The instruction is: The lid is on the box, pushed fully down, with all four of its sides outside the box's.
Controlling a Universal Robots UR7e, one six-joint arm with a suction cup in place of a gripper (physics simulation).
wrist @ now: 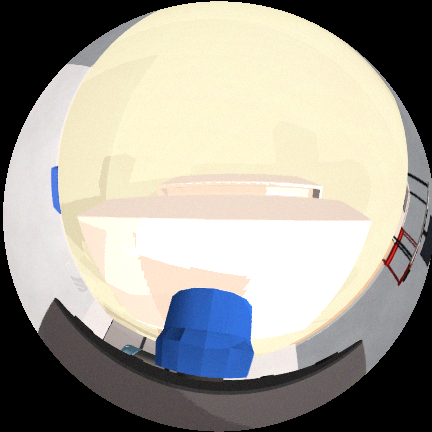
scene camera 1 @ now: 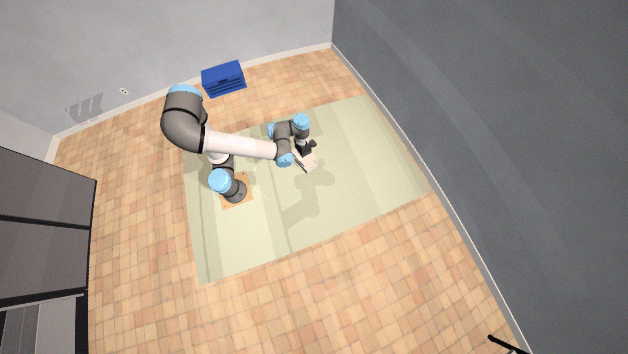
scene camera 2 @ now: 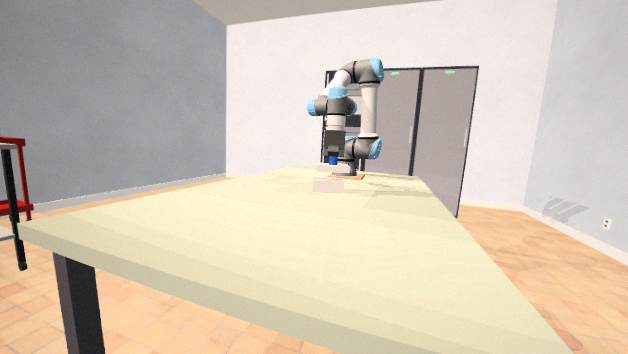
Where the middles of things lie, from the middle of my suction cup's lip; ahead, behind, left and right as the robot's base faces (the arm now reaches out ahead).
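The white lid [wrist: 288,256] is here, and my suction cup is 30 mm above it.
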